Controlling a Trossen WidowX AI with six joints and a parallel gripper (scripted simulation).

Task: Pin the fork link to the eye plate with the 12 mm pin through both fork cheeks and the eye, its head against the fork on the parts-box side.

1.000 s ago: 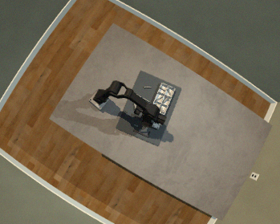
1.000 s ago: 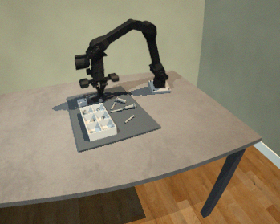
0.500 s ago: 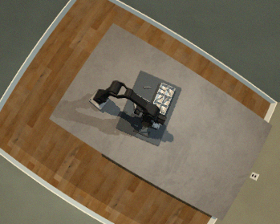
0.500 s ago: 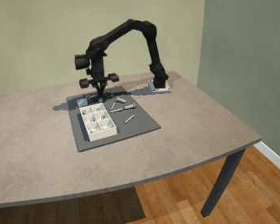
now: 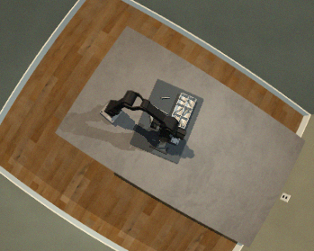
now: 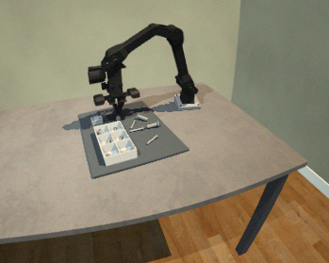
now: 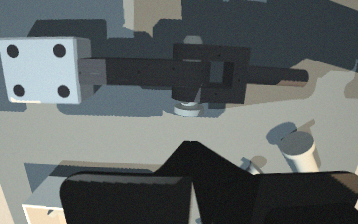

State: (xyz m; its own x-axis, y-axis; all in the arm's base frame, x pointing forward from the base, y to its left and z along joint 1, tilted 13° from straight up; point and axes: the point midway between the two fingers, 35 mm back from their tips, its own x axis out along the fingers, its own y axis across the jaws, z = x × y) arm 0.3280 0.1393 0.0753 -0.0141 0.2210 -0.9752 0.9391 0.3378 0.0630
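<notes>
The eye plate is 60 mm below my hand, 30 mm to the right of it and 30 mm ahead of it. From my hand the other things lie so: dark bar (110 mm to the right, 80 mm ahead, 70 mm below); then pale block (100 mm ahead, 50 mm below, 10 mm to the right); then dark mat (80 mm below, 60 mm to the left, 20 mm behind).
</notes>
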